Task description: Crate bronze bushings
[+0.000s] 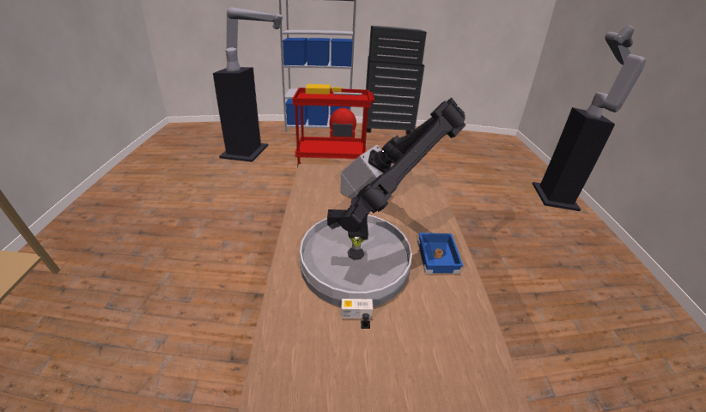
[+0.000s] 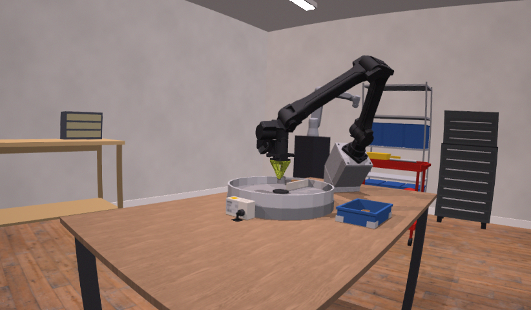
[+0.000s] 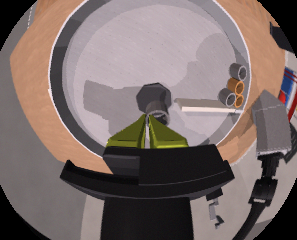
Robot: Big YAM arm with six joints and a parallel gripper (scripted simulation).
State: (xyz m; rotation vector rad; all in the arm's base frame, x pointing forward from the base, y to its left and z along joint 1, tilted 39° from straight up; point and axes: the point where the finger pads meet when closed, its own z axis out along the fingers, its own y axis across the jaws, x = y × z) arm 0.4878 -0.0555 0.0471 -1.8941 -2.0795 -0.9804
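My gripper is now 1 cm past the turning table and 7 cm above it. The rest, counted from my hand: crate: 12 cm behind, 33 cm to the left, 9 cm below.
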